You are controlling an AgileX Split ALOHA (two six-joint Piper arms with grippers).
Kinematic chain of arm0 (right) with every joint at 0, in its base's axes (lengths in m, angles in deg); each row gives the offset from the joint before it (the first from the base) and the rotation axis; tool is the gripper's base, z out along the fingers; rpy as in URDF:
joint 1: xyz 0 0 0.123 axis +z
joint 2: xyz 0 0 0 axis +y
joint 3: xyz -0.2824 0 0.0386 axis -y
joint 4: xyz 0.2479 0 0.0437 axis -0.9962 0 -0.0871
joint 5: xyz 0 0 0 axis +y
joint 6: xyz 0.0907 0 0.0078 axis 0.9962 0 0.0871
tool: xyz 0 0 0 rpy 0 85 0
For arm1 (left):
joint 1: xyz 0 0 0.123 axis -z
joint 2: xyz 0 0 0 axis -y
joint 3: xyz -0.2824 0 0.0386 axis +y
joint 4: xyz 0.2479 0 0.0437 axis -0.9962 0 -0.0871
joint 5: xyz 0 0 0 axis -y
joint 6: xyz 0.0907 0 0.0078 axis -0.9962 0 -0.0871
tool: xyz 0 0 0 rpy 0 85 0
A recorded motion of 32 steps. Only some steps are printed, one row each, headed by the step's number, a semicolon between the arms.
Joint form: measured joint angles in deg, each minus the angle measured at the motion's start. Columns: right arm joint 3, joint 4, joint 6, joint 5, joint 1, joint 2; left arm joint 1, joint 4, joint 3, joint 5, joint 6, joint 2.
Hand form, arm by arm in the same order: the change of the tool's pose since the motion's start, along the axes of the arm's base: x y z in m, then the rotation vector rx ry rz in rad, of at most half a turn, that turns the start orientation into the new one. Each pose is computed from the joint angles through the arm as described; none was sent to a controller.
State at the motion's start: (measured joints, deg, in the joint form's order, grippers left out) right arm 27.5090 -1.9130 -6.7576 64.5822 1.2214 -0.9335; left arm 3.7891 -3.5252 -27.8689 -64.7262 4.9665 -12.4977
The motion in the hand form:
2: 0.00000 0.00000 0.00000 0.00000 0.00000 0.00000; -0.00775 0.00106 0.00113 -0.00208 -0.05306 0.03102
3: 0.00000 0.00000 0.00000 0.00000 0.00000 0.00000; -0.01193 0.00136 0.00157 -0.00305 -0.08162 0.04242
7: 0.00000 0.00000 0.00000 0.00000 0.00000 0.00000; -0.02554 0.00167 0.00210 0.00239 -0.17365 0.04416
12: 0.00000 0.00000 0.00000 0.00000 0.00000 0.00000; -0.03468 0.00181 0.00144 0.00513 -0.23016 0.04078
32: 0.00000 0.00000 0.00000 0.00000 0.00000 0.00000; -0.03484 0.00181 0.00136 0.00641 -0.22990 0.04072
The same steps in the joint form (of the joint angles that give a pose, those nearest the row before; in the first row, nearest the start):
2: 0.00 0.00 0.00 0.00 0.00 0.00; -1.81 0.00 0.00 0.00 -0.05 3.04
3: 0.00 0.00 0.00 0.00 0.00 0.00; -2.46 0.00 0.00 0.00 -0.04 4.68
7: 0.00 0.00 0.00 0.00 0.00 0.00; -2.98 0.00 0.00 -0.05 -0.70 10.03
12: 0.00 0.00 0.00 0.00 0.00 0.00; -2.98 0.00 0.00 -0.32 -1.05 13.55
32: 0.00 0.00 0.00 0.00 0.00 0.00; -3.02 0.00 0.00 -0.38 -1.14 13.59

